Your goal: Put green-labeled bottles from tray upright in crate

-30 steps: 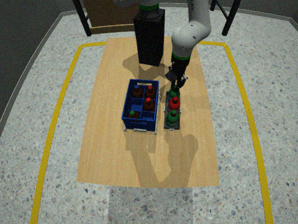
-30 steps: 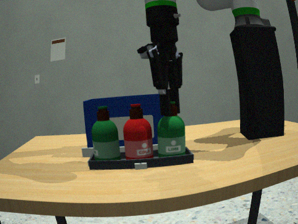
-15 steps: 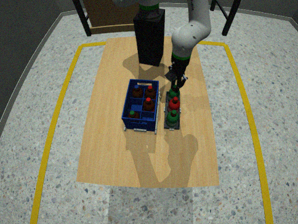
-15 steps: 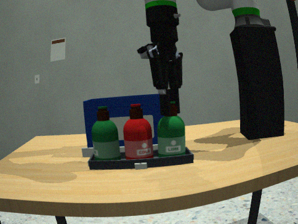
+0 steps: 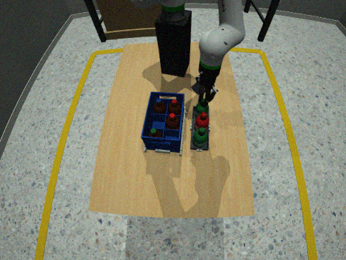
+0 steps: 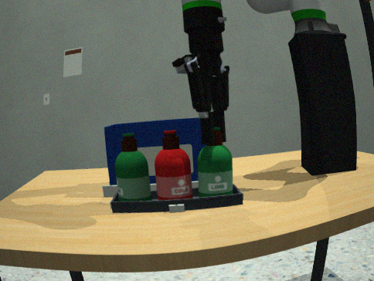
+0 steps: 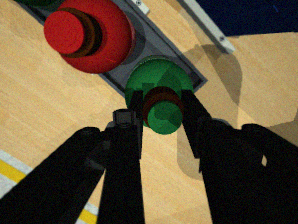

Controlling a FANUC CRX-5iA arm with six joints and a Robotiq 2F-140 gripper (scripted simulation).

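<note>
Now: the red cola bottle 90 mm ahead of my hand, 20 mm to the right of it and 80 mm below it. From my hand the other things lie so: blue crate 70 mm ahead, 220 mm to the right, 80 mm below; tray 90 mm ahead, 20 mm to the right, 150 mm below.
</note>
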